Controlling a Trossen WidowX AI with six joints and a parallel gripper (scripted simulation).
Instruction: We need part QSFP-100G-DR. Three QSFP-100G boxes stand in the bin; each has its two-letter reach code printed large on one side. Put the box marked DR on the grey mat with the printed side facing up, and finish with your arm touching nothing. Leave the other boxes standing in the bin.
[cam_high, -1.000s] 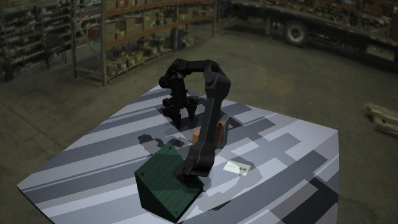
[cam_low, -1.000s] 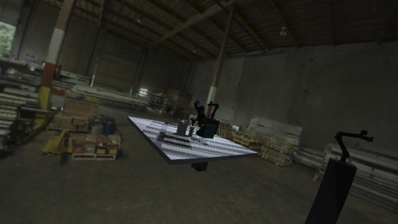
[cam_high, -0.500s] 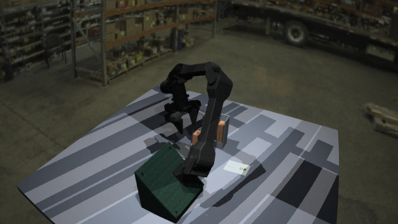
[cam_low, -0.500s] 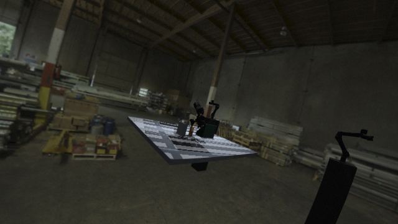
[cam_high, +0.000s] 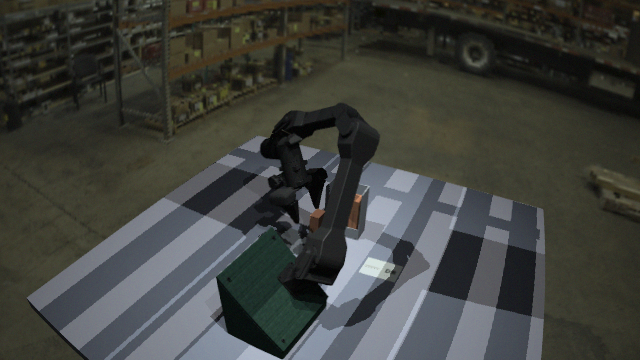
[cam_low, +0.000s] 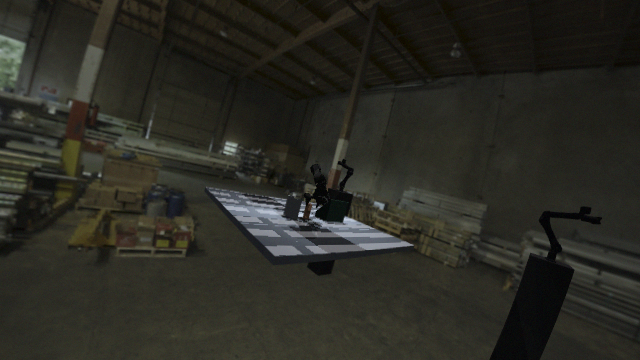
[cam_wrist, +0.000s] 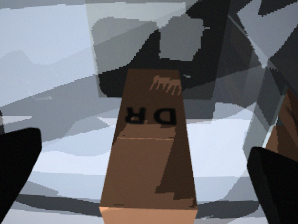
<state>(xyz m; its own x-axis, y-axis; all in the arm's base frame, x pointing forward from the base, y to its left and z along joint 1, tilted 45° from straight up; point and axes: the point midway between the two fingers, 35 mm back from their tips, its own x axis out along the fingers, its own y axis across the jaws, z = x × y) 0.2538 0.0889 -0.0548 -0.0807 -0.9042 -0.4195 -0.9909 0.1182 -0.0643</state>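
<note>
Now: the grey mat 3 cm to the left of my gripper tip and 10 cm below it. From my gripper tip the other things lie so: white card (23 cm to the right, 10 cm below).
</note>
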